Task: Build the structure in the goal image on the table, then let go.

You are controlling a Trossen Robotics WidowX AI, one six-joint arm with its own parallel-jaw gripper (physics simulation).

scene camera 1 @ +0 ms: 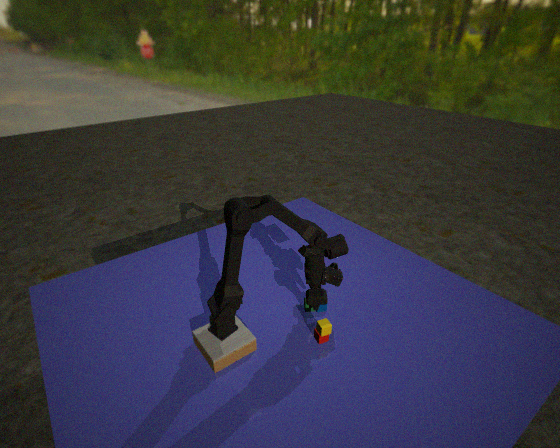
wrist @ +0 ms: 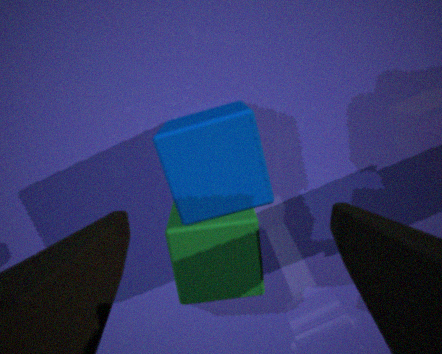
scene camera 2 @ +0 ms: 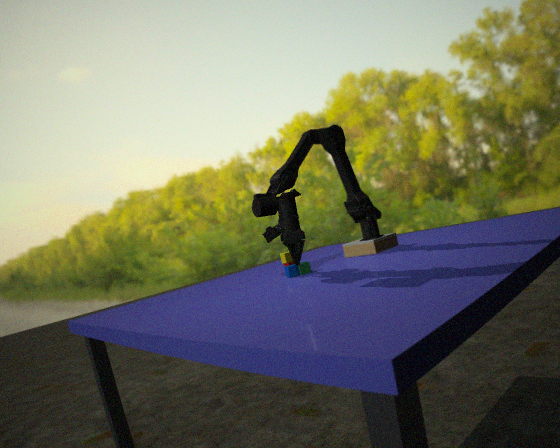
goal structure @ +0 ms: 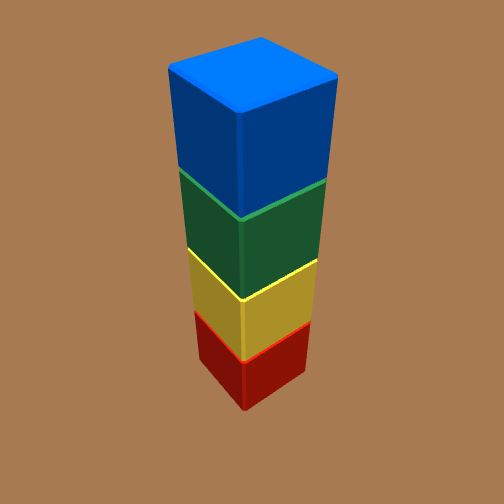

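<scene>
A blue cube (scene camera 1: pixel 322 308) (scene camera 2: pixel 292 271) (wrist: pixel 215 167) and a green cube (scene camera 1: pixel 308 305) (scene camera 2: pixel 305 268) (wrist: pixel 217 265) stand side by side on the table, slightly turned against each other, touching or nearly so. A yellow cube (scene camera 1: pixel 324 327) (scene camera 2: pixel 285 257) sits on a red cube (scene camera 1: pixel 322 338) (scene camera 2: pixel 286 264); this upright stack stands a short way from the blue and green pair and does not show in the wrist view. My gripper (scene camera 2: pixel 298 263) (wrist: pixel 231 219) is open and empty, pointing down close over the pair, and partly hides it in scene camera 1's view. In the wrist view both cubes appear between the fingers' lines.
The blue-violet table (scene camera 1: pixel 425 350) (scene camera 2: pixel 225 320) bears the arm's base block (scene camera 1: pixel 232 350) (scene camera 2: pixel 362 248). The two-cube stack stands close to the gripper. Shadows of the arm fall across the table.
</scene>
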